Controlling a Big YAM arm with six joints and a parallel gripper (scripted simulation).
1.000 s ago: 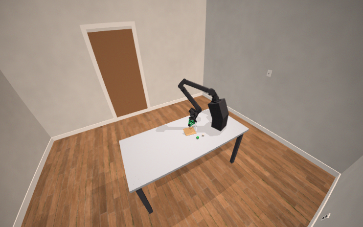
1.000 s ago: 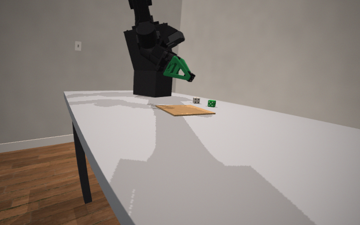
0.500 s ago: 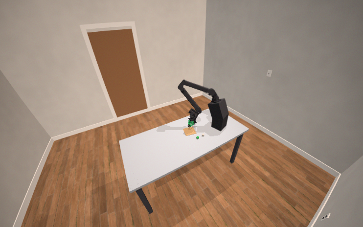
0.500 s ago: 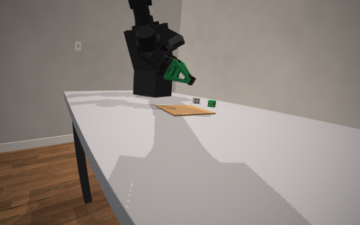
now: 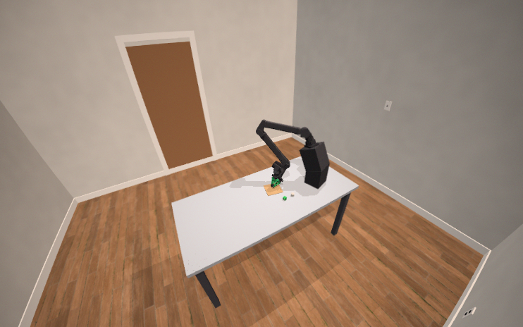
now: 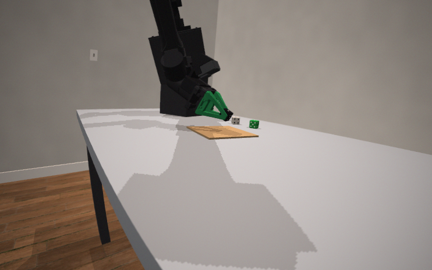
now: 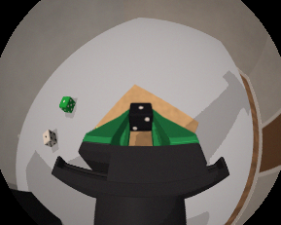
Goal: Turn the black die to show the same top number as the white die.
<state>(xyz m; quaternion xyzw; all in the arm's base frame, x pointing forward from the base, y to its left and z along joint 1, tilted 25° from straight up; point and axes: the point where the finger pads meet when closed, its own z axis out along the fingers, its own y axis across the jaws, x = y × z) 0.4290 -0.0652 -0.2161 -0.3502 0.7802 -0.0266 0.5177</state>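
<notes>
Now: hand 1 cm past the tan mat, 1 cm to the left of it and 4 cm above it. The rest, counted from my hand: black die (right at my hand); then green die (4 cm behind, 15 cm to the left, 3 cm below); then white die (13 cm behind, 14 cm to the left, 3 cm below).
</notes>
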